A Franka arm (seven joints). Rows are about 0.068 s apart.
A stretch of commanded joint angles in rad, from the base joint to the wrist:
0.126 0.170 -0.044 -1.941 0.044 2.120 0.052
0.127 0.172 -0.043 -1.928 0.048 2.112 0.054
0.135 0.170 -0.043 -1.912 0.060 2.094 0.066
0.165 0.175 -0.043 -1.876 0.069 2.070 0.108
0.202 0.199 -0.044 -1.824 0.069 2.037 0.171
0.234 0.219 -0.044 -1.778 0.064 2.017 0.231
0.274 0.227 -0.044 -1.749 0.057 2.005 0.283
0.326 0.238 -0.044 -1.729 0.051 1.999 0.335
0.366 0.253 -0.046 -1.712 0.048 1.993 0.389
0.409 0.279 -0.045 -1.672 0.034 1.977 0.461
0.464 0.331 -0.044 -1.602 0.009 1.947 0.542
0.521 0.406 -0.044 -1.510 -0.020 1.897 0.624
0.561 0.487 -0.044 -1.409 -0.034 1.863 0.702
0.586 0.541 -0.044 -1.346 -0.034 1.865 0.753
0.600 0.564 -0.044 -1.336 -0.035 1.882 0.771
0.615 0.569 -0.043 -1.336 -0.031 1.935 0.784
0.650 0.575 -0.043 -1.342 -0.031 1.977 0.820
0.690 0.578 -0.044 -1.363 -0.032 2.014 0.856
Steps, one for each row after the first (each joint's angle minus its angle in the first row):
0.001 0.002 0.001 0.013 0.004 -0.008 0.002
0.009 0.000 0.001 0.029 0.016 -0.026 0.014
0.039 0.005 0.001 0.065 0.025 -0.050 0.056
0.076 0.029 0.000 0.117 0.025 -0.083 0.119
0.108 0.049 0.000 0.163 0.020 -0.103 0.179
0.148 0.057 0.000 0.192 0.013 -0.115 0.231
0.200 0.068 0.000 0.212 0.007 -0.121 0.283
0.240 0.083 -0.002 0.229 0.004 -0.127 0.337
0.283 0.109 -0.001 0.269 -0.010 -0.143 0.409
0.338 0.161 0.000 0.339 -0.035 -0.173 0.490
0.395 0.236 0.000 0.431 -0.064 -0.223 0.572
0.435 0.317 0.000 0.532 -0.078 -0.257 0.650
0.460 0.371 0.000 0.595 -0.078 -0.255 0.701
0.474 0.394 0.000 0.605 -0.079 -0.238 0.719
0.489 0.399 0.001 0.605 -0.075 -0.185 0.732
0.524 0.405 0.001 0.599 -0.075 -0.143 0.768
0.564 0.408 0.000 0.578 -0.076 -0.106 0.804

